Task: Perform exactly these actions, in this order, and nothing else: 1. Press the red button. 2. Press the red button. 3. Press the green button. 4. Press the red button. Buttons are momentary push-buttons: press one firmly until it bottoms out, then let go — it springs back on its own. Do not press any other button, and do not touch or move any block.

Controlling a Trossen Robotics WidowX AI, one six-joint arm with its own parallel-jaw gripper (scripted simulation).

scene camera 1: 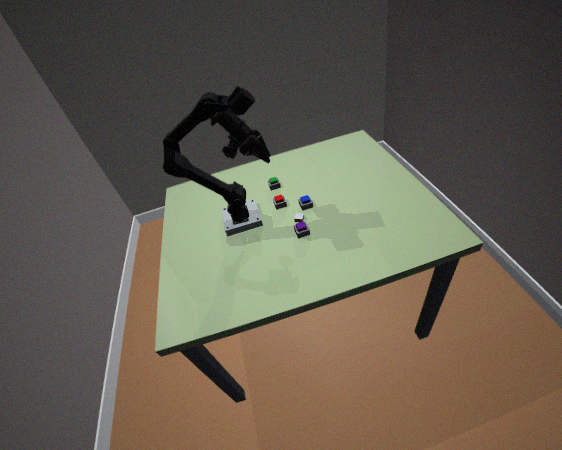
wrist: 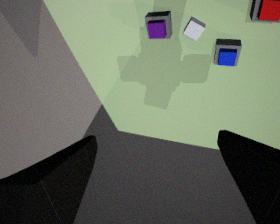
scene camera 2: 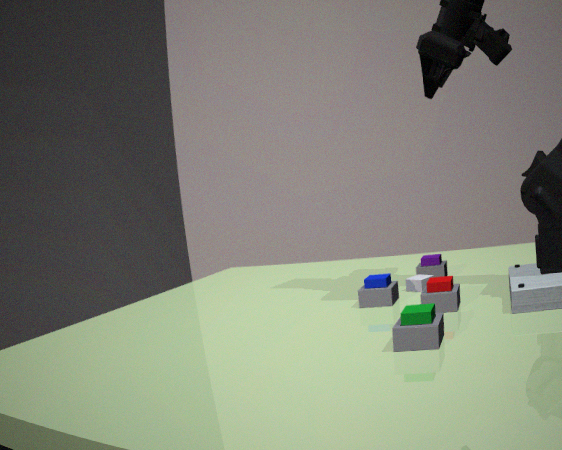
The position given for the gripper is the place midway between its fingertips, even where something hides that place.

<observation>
The gripper (scene camera 2: 433, 91) is open, with nothing in its grasp.
The gripper shows as well in scene camera 1 (scene camera 1: 269, 159) and in the wrist view (wrist: 157, 139).
</observation>
